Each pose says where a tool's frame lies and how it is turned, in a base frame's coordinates. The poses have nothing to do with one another.
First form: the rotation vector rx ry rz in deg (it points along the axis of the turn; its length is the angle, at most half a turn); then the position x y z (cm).
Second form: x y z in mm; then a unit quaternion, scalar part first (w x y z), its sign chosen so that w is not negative. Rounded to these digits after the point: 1 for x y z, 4 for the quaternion.
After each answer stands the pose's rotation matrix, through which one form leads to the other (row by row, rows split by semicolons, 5 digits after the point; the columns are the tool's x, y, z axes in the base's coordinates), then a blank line. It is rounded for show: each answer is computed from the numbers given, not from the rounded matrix.
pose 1, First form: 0.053 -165.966 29.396 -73.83 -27.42 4.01
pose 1, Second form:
-738.3 -274.2 40.1 0.0998 0.0003 -0.9798 0.1735
-0.98010 -0.03524 -0.19537; 0.03401 0.93977 -0.34011; 0.19559 -0.33999 -0.91987

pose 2, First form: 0.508 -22.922 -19.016 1.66 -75.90 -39.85
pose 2, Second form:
16.6 -759.0 -398.5 0.9664 0.0044 -0.1978 -0.1641
0.86791 0.31541 -0.38372; -0.31888 0.94611 0.05643; 0.38085 0.07338 0.92172

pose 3, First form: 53.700 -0.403 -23.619 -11.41 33.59 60.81
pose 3, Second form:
-114.1 335.9 608.1 0.8718 0.4484 -0.0034 -0.1972
0.92218 0.34086 -0.18275; -0.34690 0.52005 -0.78052; -0.17101 0.78317 0.59782

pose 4, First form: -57.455 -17.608 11.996 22.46 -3.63 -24.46
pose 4, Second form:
224.6 -36.3 -244.6 0.8604 -0.4778 -0.1464 0.0998
0.93720 -0.03173 -0.34733; 0.31162 0.52345 0.79303; 0.15665 -0.85147 0.50046

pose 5, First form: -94.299 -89.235 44.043 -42.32 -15.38 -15.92
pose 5, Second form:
-423.2 -153.8 -159.2 0.3657 -0.6402 -0.6058 0.2990
0.08719 0.55695 -0.82596; 0.99437 0.00152 0.10600; 0.06029 -0.83055 -0.55368

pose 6, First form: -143.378 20.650 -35.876 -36.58 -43.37 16.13
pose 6, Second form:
-365.8 -433.7 161.3 0.2653 -0.9263 0.1334 -0.2318
0.85695 -0.12420 0.50021; -0.37015 -0.82366 0.42961; 0.35865 -0.55331 -0.75181

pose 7, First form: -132.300 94.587 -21.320 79.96 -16.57 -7.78
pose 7, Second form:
799.6 -165.7 -77.8 0.1389 -0.7988 0.5711 -0.1287
0.31463 -0.87651 0.36433; -0.94805 -0.30916 0.07496; 0.04693 -0.36898 -0.92825

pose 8, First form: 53.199 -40.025 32.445 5.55 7.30 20.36
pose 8, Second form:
55.5 73.0 203.6 0.7983 0.4326 -0.3255 0.2638
0.64892 -0.70284 -0.29139; 0.13965 0.48650 -0.86245; 0.74793 0.51897 0.41385

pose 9, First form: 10.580 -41.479 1.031 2.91 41.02 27.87
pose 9, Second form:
29.1 410.2 278.7 0.9310 0.0902 -0.3536 0.0088
0.74977 -0.08015 -0.65683; -0.04742 0.98358 -0.17416; 0.66000 0.16172 0.73365

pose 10, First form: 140.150 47.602 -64.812 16.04 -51.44 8.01
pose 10, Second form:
160.4 -514.4 80.1 0.1600 0.8562 0.2908 -0.3959
0.51733 0.62470 -0.58491; 0.37123 -0.77964 -0.50433; -0.77108 0.04377 -0.63524

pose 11, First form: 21.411 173.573 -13.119 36.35 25.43 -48.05
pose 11, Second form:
363.5 254.3 -480.5 0.0403 0.1220 0.9889 -0.0747
-0.96699 0.24728 0.06148; 0.23523 0.95907 -0.15766; -0.09795 -0.13799 -0.98558

